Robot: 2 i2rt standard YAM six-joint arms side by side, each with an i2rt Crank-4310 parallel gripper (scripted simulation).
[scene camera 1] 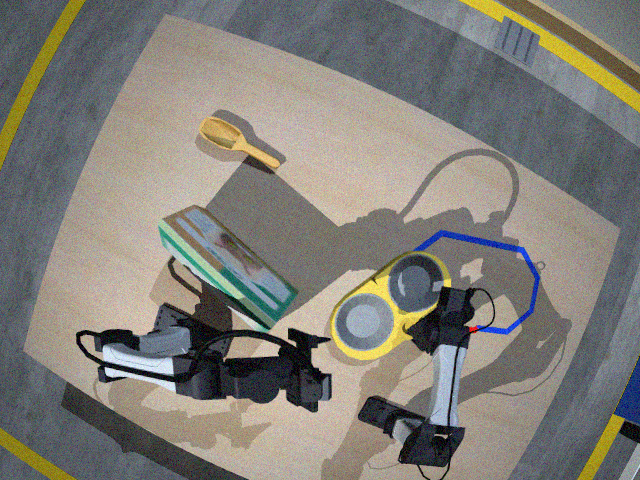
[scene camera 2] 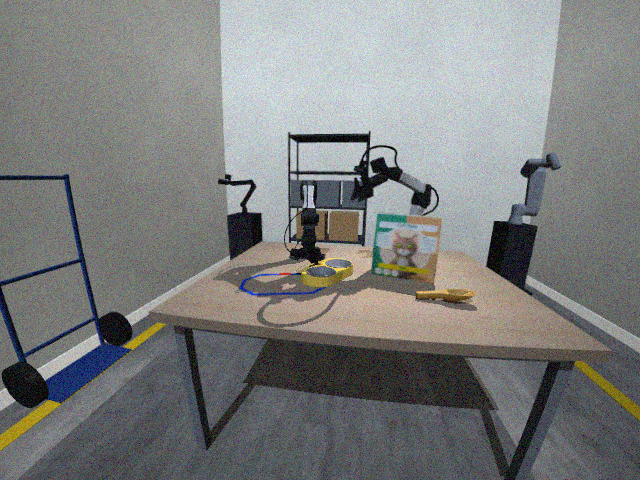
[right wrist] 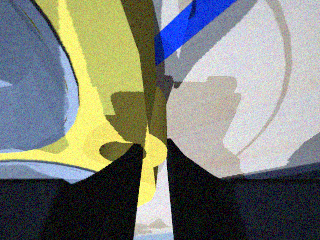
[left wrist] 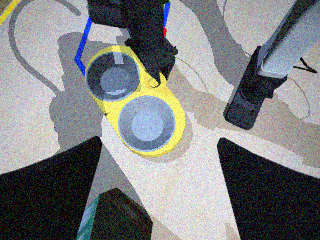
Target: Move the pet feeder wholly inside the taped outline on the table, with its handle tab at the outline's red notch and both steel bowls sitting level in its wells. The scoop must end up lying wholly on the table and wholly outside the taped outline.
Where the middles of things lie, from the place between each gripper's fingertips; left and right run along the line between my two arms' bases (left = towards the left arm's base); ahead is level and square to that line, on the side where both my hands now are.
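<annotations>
From my right hand, the yellow pet feeder [scene camera 1: 376, 284] is 3 cm below, 4 cm ahead and 7 cm to the left. The pet food package [scene camera 1: 254, 291] is 11 cm above that same right hand, 45 cm to the left of it and 3 cm behind it, and the wooden scoop [scene camera 1: 215, 130] is 2 cm below it, 25 cm ahead of it and 59 cm to the left of it. Going by its middle, the yellow pet feeder is nearer to my right hand than to my left hand.
With the pet food package, my left hand is 22 cm above it, 6 cm short of it and 26 cm to the right of it. Counting from my left hand, the yellow pet feeder is 36 cm below, 12 cm to the right and 13 cm ahead, and the wooden scoop is 35 cm below, 33 cm ahead and 40 cm to the left. By its middle, the pet food package is nearer to my left hand than to my right hand.
</annotations>
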